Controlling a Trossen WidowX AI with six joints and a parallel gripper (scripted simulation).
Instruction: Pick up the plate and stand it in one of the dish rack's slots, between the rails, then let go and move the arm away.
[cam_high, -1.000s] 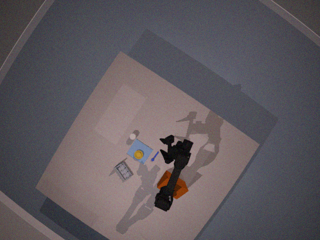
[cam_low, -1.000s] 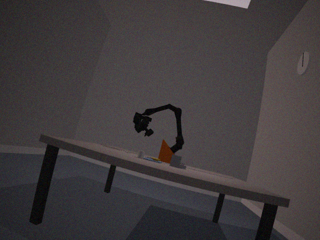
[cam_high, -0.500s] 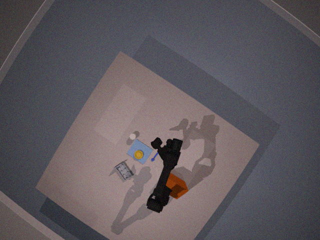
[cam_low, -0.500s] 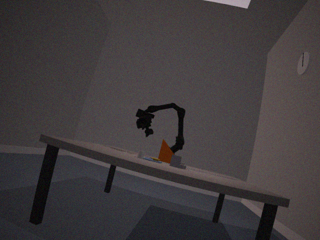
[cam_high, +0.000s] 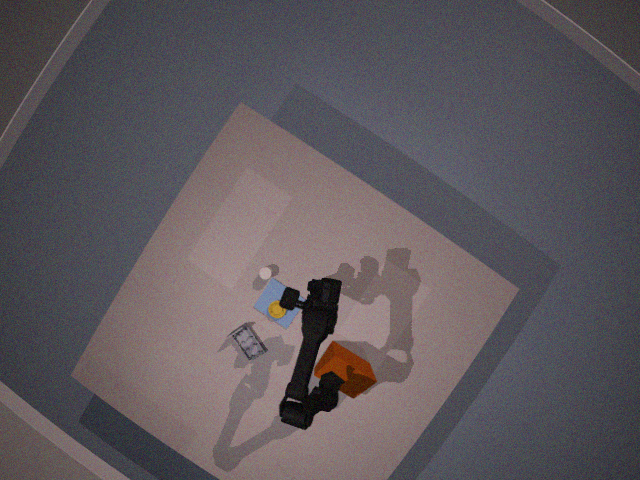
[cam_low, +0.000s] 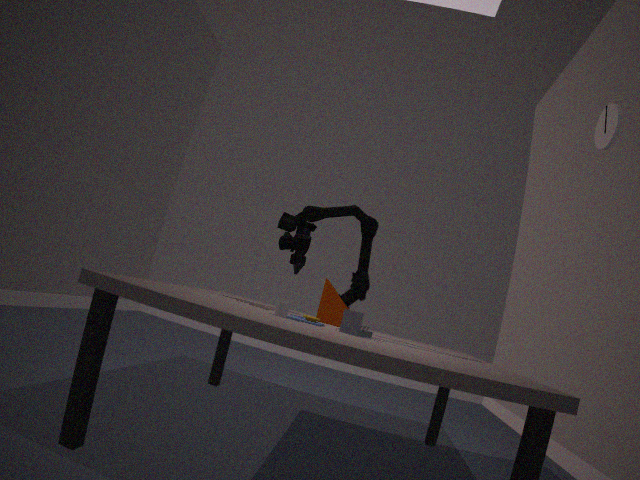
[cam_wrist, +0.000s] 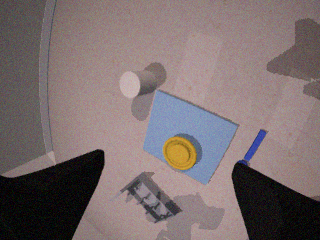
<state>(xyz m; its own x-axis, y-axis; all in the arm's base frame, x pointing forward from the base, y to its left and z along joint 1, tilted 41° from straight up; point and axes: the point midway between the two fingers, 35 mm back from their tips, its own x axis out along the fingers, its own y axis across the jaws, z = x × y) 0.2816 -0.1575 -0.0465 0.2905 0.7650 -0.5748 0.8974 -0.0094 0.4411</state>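
My gripper tip is now 17 cm above the yellow plate, 11 cm to the right of it and 2 cm short of it. Round my gripper tip: blue spoon (18 cm below, 8 cm behind, 5 cm to the left); grey wire dish rack (28 cm to the left, 16 cm below, 2 cm ahead); white cup (16 cm below, 14 cm ahead, 3 cm to the left).
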